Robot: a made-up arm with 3 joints. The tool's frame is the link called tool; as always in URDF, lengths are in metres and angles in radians.
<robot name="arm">
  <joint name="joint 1" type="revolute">
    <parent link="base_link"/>
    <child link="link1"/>
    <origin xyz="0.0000 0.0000 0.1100" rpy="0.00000 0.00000 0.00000"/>
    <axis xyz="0 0 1"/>
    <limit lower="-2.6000" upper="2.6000"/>
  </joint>
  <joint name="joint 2" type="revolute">
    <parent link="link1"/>
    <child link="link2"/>
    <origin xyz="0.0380 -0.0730 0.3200" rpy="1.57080 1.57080 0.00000"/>
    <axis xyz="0 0 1"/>
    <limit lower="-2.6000" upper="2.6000"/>
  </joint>
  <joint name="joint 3" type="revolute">
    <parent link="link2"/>
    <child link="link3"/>
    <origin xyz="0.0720 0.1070 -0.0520" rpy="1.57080 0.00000 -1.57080"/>
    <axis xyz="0 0 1"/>
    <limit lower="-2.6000" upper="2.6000"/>
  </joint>
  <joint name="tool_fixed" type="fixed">
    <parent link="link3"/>
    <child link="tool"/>
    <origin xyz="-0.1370 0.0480 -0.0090" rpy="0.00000 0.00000 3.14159"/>
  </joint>
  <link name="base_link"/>
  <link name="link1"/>
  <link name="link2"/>
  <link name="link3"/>
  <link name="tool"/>
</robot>
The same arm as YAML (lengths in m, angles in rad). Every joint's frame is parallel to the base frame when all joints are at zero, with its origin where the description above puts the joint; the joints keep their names.
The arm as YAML. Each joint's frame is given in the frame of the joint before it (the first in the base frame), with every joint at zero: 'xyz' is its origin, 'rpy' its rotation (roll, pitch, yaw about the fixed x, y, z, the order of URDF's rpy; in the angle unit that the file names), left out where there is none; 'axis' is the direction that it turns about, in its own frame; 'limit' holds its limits. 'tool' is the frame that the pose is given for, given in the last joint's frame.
units:
  length: m
  angle: rad
joints:
  - name: joint 1
    type: revolute
    origin:
      xyz: [0.0, 0.0, 0.11]
    axis: [0.0, 0.0, 1.0]
    limit:
      lower: -2.6
      upper: 2.6
  - name: joint 2
    type: revolute
    origin:
      xyz: [0.038, -0.073, 0.32]
    axis: [0.0, -1.0, 0.0]
    limit:
      lower: -2.6
      upper: 2.6
  - name: joint 3
    type: revolute
    origin:
      xyz: [0.107, 0.052, -0.072]
    axis: [0.0, 0.0, 1.0]
    limit:
      lower: -2.6
      upper: 2.6
tool:
  origin:
    xyz: [0.137, -0.048, -0.009]
    rpy: [0.0, 0.0, 0.0]

